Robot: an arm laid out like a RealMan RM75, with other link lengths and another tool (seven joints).
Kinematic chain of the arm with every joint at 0, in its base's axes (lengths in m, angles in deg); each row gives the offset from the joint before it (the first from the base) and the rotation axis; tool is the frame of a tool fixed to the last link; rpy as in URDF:
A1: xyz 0 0 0.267 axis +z
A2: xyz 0 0 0 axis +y
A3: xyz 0 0 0.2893 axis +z
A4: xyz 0 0 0 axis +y
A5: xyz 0 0 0.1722 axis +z
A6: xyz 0 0 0 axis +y
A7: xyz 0 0 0.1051 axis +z
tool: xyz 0.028 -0.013 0.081 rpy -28.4 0 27.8
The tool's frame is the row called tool.
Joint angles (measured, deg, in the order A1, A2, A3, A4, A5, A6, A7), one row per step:
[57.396, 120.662, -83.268, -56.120, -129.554, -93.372, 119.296]
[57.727, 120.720, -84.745, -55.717, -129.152, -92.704, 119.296]
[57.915, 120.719, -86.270, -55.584, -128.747, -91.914, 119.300]
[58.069, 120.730, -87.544, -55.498, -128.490, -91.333, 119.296]
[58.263, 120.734, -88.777, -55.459, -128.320, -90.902, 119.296]
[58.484, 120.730, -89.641, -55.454, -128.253, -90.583, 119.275]
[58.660, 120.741, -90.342, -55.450, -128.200, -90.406, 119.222]
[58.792, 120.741, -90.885, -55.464, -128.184, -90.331, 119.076]
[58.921, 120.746, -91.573, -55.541, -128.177, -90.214, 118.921]
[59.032, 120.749, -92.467, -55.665, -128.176, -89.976, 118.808]
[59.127, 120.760, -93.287, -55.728, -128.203, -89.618, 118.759]
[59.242, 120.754, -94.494, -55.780, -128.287, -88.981, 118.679]
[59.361, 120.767, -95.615, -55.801, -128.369, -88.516, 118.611]
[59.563, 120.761, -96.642, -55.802, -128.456, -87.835, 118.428]
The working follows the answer.
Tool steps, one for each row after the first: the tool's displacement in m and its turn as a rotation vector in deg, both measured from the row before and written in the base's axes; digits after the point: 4 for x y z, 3 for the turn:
[-0.0007, -0.0011, -0.0032, -0.457, -0.534, 0.773]
[-0.0005, -0.0006, -0.0027, -0.227, -0.441, 0.898]
[-0.0002, -0.0006, -0.0022, -0.229, -0.456, 0.779]
[-0.0002, -0.0007, -0.0018, -0.282, -0.557, 0.828]
[-0.0005, -0.0001, -0.0012, -0.155, -0.416, 0.722]
[-0.0003, -0.0003, -0.0009, -0.218, -0.366, 0.601]
[-0.0001, -0.0003, -0.0006, -0.232, -0.317, 0.568]
[-0.0002, -0.0004, -0.0007, -0.250, -0.377, 0.713]
[0.0000, -0.0004, -0.0010, -0.215, -0.454, 0.829]
[0.0001, -0.0001, -0.0011, -0.073, -0.388, 0.700]
[0.0004, 0.0003, -0.0015, 0.004, -0.569, 1.022]
[0.0006, -0.0001, -0.0014, -0.119, -0.602, 0.909]
[-0.0003, 0.0009, -0.0015, 0.057, -0.409, 1.090]

Tool pose at each row, in the base's axes (x y z in m, rotation vector in deg; rounded; the steps above come from the unrounded poses):
[0.1414, 0.3452, -0.0860, 140.621, -46.042, 12.557]
[0.1407, 0.3441, -0.0892, 140.580, -45.198, 13.666]
[0.1402, 0.3435, -0.0919, 140.795, -44.230, 14.626]
[0.1400, 0.3429, -0.0941, 140.946, -43.409, 15.561]
[0.1398, 0.3422, -0.0959, 141.065, -42.553, 16.655]
[0.1393, 0.3421, -0.0971, 141.244, -41.803, 17.493]
[0.1390, 0.3418, -0.0980, 141.305, -41.158, 18.242]
[0.1388, 0.3415, -0.0986, 141.333, -40.525, 18.919]
[0.1387, 0.3411, -0.0993, 141.400, -39.735, 19.731]
[0.1387, 0.3408, -0.1003, 141.543, -38.844, 20.672]
[0.1387, 0.3407, -0.1014, 141.758, -38.129, 21.445]
[0.1391, 0.3411, -0.1030, 142.167, -37.121, 22.551]
[0.1397, 0.3409, -0.1044, 142.400, -36.213, 23.684]
[0.1394, 0.3418, -0.1059, 142.874, -35.066, 24.602]

